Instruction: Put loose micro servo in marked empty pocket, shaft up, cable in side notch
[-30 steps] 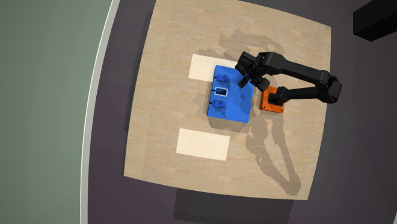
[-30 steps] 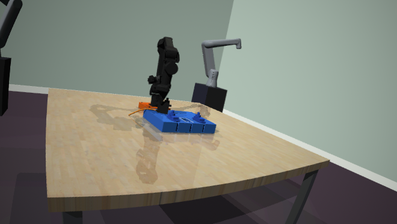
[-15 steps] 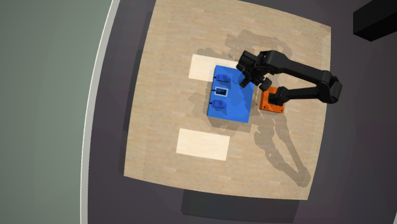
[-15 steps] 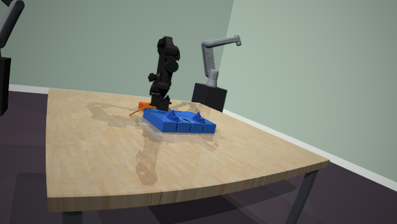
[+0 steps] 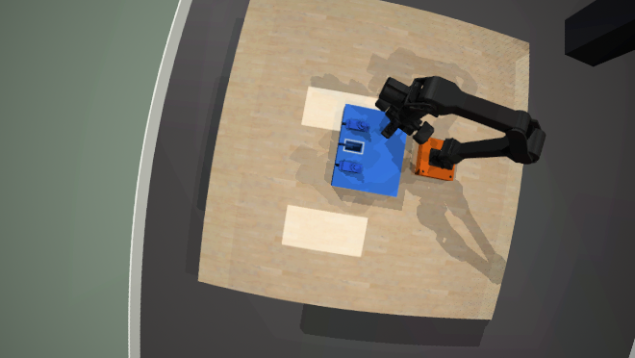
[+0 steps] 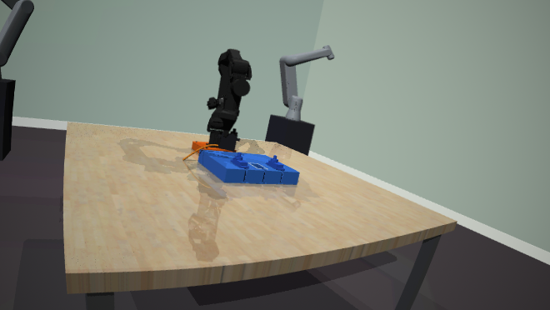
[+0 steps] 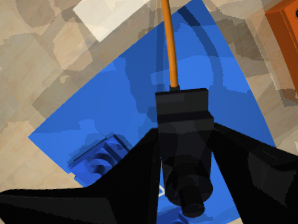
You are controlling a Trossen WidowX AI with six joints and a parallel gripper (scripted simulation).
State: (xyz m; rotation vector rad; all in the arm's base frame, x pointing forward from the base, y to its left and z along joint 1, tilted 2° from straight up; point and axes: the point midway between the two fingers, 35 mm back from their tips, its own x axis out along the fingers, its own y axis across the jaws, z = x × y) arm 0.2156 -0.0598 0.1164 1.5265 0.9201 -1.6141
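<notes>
Now: gripper tip 10 mm short of the blue deck, 90 mm to the right of it and 100 mm above it.
</notes>
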